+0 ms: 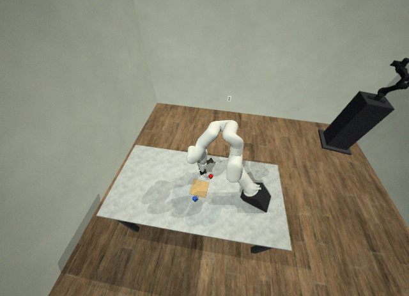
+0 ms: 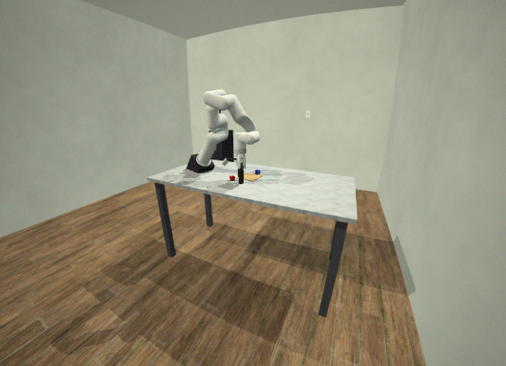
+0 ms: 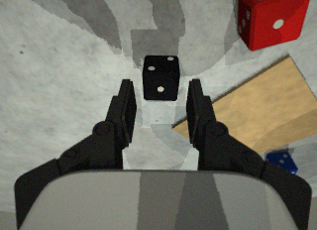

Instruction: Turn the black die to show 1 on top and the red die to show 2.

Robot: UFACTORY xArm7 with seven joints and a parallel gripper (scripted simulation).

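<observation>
Now: hand 4 cm above the black die. Also, from my hand: blue die 24 cm to the left, 4 cm below, 2 cm behind; red die 9 cm behind, 4 cm below, 1 cm to the left; tan mat 14 cm to the left, 5 cm below, 2 cm behind.
</observation>
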